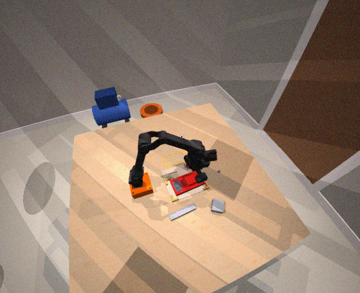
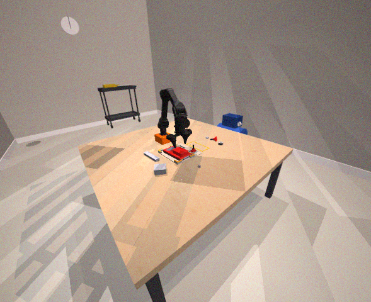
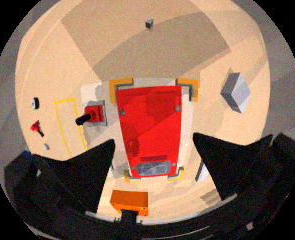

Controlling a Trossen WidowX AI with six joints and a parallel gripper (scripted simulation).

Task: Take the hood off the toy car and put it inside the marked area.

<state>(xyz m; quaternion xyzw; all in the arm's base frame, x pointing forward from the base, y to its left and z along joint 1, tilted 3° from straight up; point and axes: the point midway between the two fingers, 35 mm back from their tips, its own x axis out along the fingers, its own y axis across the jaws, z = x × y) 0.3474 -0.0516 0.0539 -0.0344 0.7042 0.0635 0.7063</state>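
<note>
My gripper tip is now 4 cm above the red hood.
</note>
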